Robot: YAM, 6 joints.
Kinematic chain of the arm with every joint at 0, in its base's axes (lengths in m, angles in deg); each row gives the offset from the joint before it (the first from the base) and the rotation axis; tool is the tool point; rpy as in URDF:
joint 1: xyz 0 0 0.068 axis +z
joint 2: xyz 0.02 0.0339 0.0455 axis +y
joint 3: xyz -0.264 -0.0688 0 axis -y
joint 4: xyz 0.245 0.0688 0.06 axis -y
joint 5: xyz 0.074 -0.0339 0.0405 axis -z
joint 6: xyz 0.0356 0 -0.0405 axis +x
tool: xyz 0 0 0 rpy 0 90 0
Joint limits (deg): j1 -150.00..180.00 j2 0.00..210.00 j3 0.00..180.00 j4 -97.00..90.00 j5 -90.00..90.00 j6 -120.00..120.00
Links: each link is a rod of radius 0.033 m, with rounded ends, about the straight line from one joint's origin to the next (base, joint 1, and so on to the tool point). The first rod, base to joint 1, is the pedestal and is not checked.
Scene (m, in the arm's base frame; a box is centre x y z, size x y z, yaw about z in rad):
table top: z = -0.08
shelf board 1: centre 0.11 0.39 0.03 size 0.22 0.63 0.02 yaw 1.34
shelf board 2: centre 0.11 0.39 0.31 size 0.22 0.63 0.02 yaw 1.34
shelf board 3: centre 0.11 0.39 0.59 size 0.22 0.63 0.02 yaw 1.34
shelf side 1: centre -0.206 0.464 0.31 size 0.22 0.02 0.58 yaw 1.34
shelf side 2: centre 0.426 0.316 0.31 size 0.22 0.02 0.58 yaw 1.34
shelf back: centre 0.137 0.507 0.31 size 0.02 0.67 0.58 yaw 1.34
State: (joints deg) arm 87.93 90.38 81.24 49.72 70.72 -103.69
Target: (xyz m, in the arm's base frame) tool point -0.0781 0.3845 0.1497
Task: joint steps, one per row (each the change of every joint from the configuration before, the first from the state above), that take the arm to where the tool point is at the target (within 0.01 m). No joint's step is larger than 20 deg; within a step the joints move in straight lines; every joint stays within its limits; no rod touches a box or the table.
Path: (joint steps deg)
1: 13.79 -6.35 7.92 -19.04 3.86 -3.26
2: 13.79 -6.35 7.92 -19.03 3.85 -3.26
3: 13.78 -6.35 7.92 -19.04 3.86 -3.27
4: 13.79 -6.35 7.92 -19.04 3.85 -3.26
5: 13.79 -6.35 7.92 -19.03 3.86 -3.26
6: -6.86 6.62 -18.77 17.48 -2.58 3.26
7: -6.85 6.62 -18.77 17.49 -2.59 3.26
8: -6.86 6.62 -18.77 17.48 -2.58 3.27
9: -6.85 6.62 -18.76 17.48 -2.58 3.26
10: -6.85 6.62 -18.77 17.49 -2.59 3.26
11: -8.11 11.60 14.39 0.58 -3.21 0.00
12: -8.10 11.60 14.40 0.57 -3.22 0.00

